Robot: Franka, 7 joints.
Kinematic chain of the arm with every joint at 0, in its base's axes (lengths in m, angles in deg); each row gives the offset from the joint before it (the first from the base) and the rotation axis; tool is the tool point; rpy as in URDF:
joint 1: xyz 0 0 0.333 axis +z
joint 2: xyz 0 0 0 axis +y
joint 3: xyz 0 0 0.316 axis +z
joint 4: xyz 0.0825 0 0 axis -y
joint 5: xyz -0.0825 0 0.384 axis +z
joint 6: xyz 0 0 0 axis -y
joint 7: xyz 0.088 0 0 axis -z
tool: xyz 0 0 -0.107 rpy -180 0 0
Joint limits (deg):
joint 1: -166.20..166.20
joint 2: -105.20..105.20
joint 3: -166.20..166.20
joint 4: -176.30..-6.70
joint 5: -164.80..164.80
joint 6: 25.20..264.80
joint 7: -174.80..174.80
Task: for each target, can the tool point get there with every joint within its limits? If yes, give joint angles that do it. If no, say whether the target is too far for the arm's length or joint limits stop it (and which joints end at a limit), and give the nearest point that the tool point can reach.
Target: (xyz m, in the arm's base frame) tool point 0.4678 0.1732 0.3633
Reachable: yes | joints -61.36 71.71 100.25 -121.68 131.59 192.72 -130.97
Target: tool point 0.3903 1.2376 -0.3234
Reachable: no: too far | nearest point 0.2302 0.7301 -0.0542 | short by 0.596 m
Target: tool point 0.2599 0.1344 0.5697
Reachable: yes | joints 88.50 -66.16 -63.30 -152.79 88.80 71.68 85.90
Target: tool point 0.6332 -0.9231 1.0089
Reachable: no: too far | nearest point 0.4154 -0.6056 0.7764 | short by 0.450 m
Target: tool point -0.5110 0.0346 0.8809
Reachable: yes | joints 30.37 -51.60 43.81 -59.33 137.96 51.24 13.90
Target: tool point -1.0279 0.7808 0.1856
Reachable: no: too far | nearest point -0.6787 0.5156 0.2357 | short by 0.441 m
